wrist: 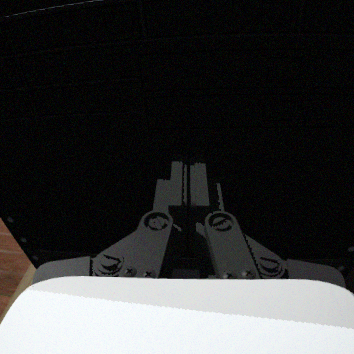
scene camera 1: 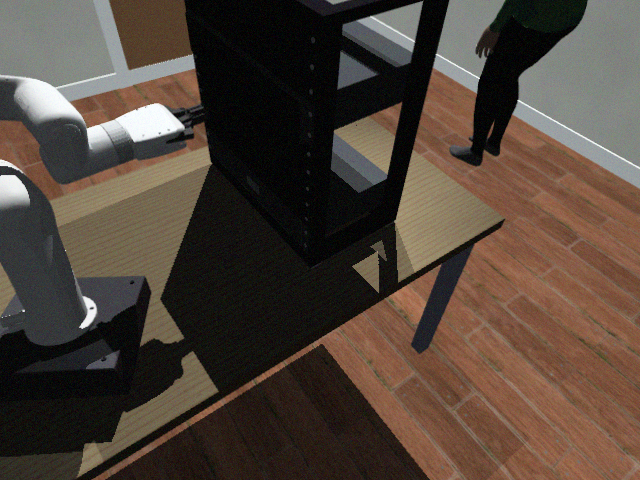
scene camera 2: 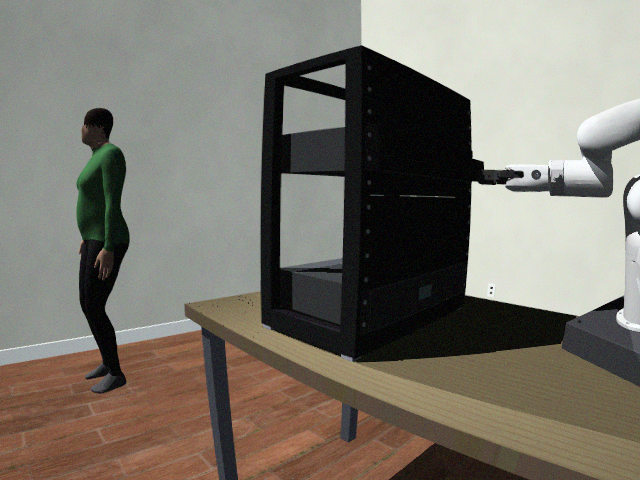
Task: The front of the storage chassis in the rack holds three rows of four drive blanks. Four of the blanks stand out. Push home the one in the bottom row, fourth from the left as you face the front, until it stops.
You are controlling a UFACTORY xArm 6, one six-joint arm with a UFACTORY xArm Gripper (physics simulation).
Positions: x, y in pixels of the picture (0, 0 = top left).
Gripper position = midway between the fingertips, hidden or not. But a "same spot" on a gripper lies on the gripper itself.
The gripper shows in the wrist view, in scene camera 1 and in scene camera 2 [479, 177]. A black rack shows in the wrist view [102, 102], in scene camera 1 and in scene camera 2. The same spot on the gripper: [scene camera 1: 197, 114] is [wrist: 210, 199]. One and the same spot on the black rack: [scene camera 1: 277, 86] is [scene camera 2: 462, 148].
